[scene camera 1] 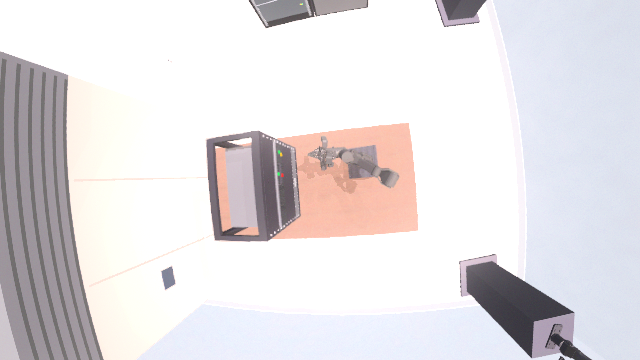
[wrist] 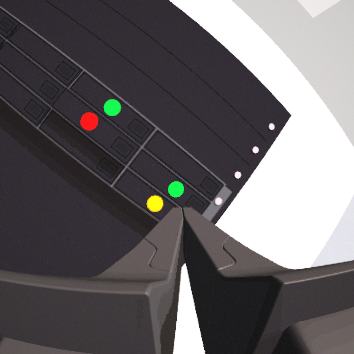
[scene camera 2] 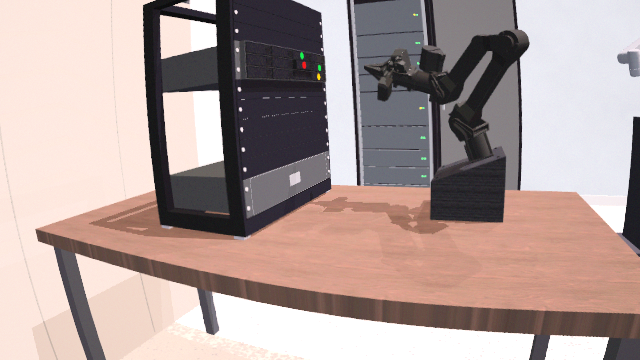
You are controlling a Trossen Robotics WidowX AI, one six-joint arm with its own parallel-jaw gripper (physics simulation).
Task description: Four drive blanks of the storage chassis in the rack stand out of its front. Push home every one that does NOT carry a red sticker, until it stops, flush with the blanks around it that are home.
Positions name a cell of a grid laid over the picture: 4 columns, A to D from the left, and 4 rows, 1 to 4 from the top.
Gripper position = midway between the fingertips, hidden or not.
Note:
I see my gripper (scene camera 2: C1) and a black rack (scene camera 2: B2).
The black rack also shows in the wrist view (wrist: C2). My gripper shows as well in the wrist view (wrist: C3).

